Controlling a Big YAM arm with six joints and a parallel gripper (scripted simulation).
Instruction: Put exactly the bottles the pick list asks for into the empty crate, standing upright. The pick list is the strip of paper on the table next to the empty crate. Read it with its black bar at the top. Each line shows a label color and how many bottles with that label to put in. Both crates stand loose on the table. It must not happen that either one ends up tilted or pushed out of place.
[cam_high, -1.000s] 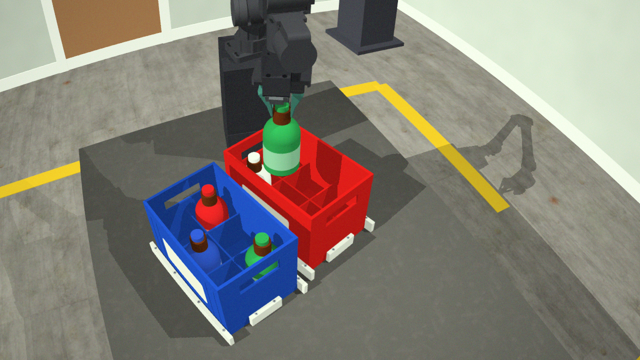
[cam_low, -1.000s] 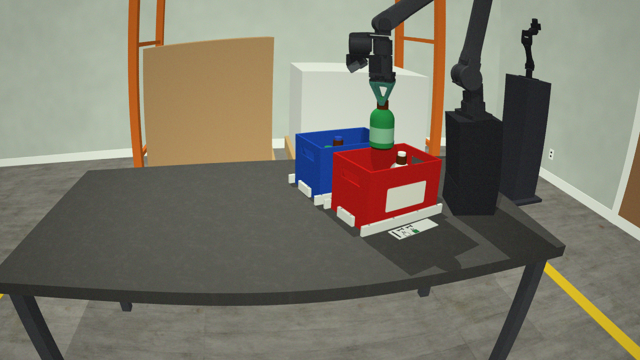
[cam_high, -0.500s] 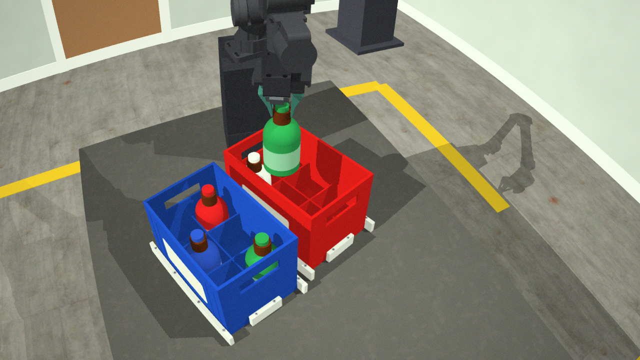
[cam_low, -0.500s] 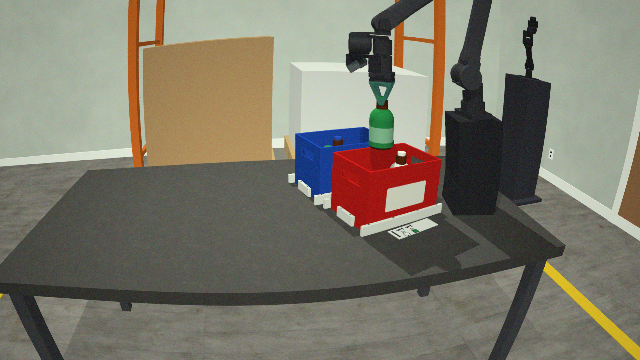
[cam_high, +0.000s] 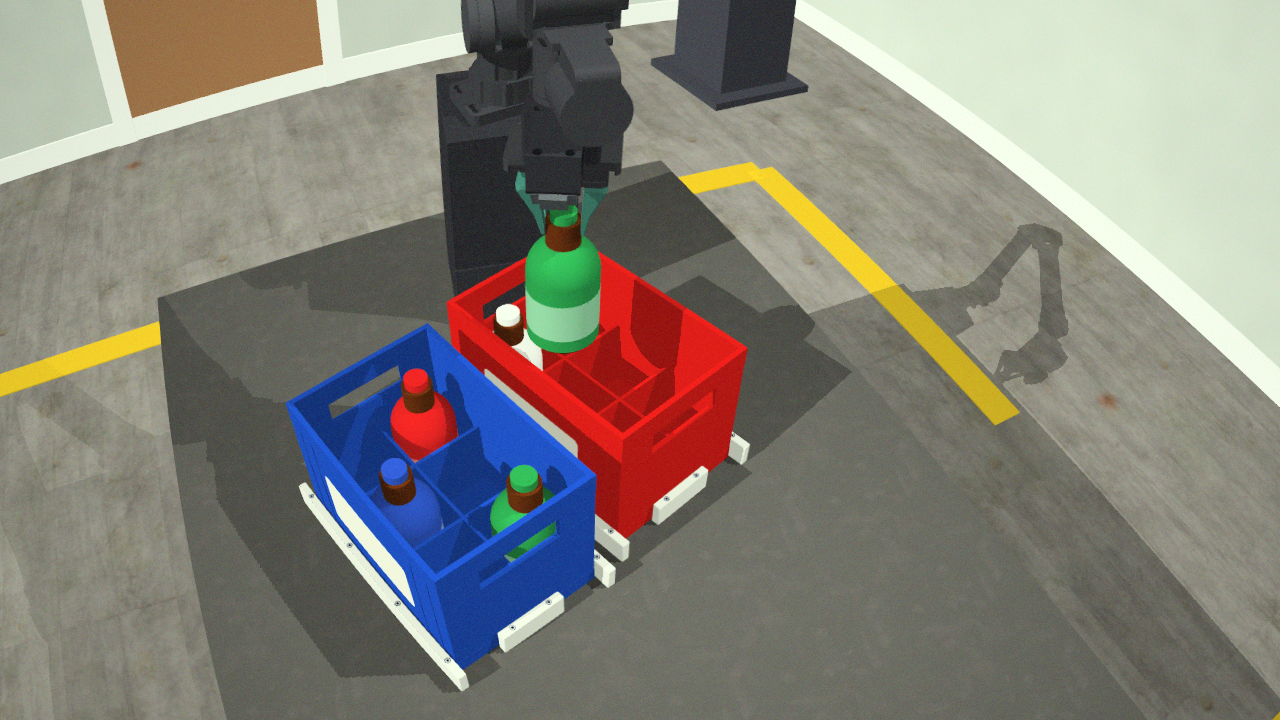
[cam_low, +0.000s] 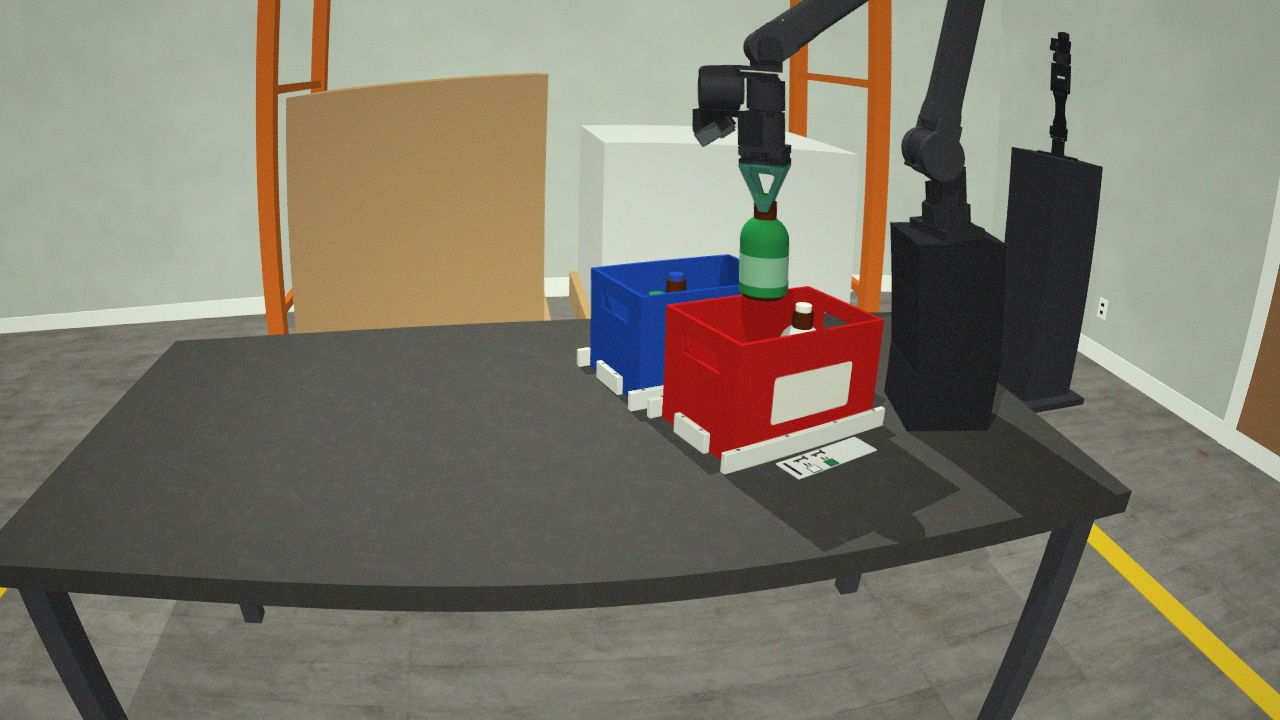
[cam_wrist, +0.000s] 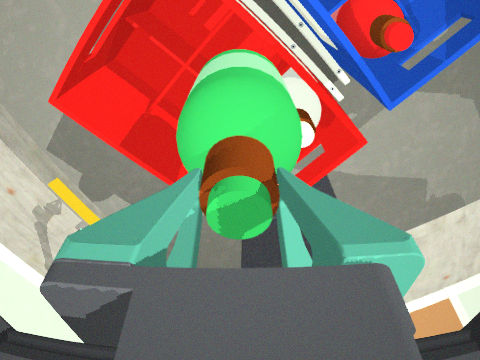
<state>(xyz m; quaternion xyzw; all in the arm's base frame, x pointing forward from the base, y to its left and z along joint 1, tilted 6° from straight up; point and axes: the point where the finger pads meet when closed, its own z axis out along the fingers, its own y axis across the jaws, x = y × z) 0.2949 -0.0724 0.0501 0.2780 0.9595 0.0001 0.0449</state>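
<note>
The green bottle lies 60 mm below my hand. Round my hand: red bottle 240 mm below, 150 mm to the right, 40 mm behind; then white-label bottle 240 mm below, 90 mm behind, 20 mm to the right; then red crate 240 mm below, 40 mm to the left, 10 mm behind.
</note>
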